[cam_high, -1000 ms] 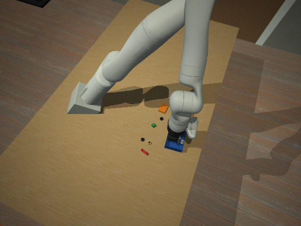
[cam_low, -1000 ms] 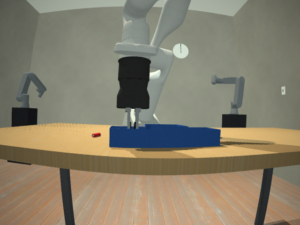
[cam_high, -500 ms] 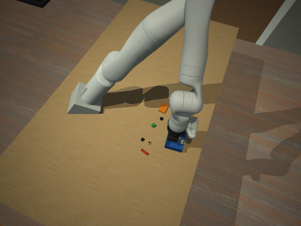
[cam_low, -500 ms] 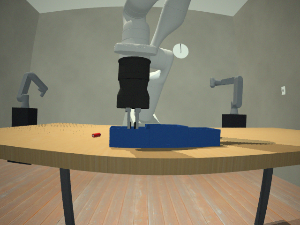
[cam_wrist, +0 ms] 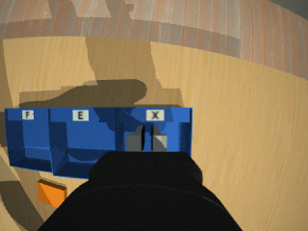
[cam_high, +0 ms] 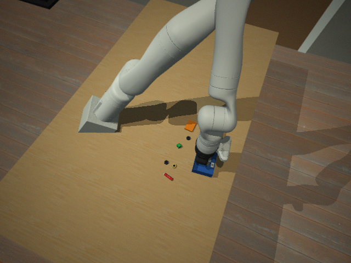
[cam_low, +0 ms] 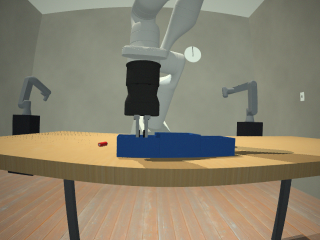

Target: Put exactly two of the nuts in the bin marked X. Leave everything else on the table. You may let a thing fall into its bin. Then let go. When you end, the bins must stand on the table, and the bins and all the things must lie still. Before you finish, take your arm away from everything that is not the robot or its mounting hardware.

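The row of blue bins is 7 cm to the left of my hand, 1 cm below it and 1 cm behind it. The rest, counted from my hand: yellow nut 12 cm behind, 6 cm to the right, 3 cm below; red cylinder 13 cm behind, 11 cm to the right, 3 cm below; green block 13 cm behind, 4 cm to the left, 3 cm below.
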